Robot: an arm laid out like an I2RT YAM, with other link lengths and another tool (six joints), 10 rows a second.
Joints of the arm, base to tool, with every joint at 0 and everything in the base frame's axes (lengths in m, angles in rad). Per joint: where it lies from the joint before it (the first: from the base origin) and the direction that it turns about. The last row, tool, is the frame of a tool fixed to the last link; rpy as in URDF.
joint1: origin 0 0 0.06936 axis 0 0 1
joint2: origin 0.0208 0.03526 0.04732 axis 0 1 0
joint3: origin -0.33 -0.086 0 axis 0 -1 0
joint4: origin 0.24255 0.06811 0.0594 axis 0 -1 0
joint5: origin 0.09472 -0.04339 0.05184 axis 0 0 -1
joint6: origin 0.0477 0 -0.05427 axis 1 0 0
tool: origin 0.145 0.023 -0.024 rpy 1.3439 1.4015 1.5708
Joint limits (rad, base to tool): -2.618..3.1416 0..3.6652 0..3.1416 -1.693..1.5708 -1.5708..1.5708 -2.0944..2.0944
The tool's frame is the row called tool.
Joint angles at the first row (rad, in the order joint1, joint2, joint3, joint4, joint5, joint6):
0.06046 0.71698 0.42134 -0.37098 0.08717 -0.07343
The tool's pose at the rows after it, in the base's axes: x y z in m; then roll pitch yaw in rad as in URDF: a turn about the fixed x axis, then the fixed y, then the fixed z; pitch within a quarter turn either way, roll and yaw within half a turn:
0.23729 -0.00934 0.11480 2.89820 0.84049 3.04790
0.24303 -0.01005 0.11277 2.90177 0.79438 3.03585
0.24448 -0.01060 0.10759 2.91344 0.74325 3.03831
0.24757 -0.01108 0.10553 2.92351 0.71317 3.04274
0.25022 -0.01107 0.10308 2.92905 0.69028 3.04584
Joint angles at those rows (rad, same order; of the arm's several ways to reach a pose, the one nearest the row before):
0.06045 0.80661 0.46215 -0.39006 0.09822 -0.06620
0.06047 0.87489 0.49725 -0.40419 0.10547 -0.05245
0.06046 0.93024 0.52356 -0.42742 0.10929 -0.04826
0.06047 0.97180 0.54570 -0.43890 0.11273 -0.04825
0.06044 1.00497 0.55983 -0.44311 0.11347 -0.04828

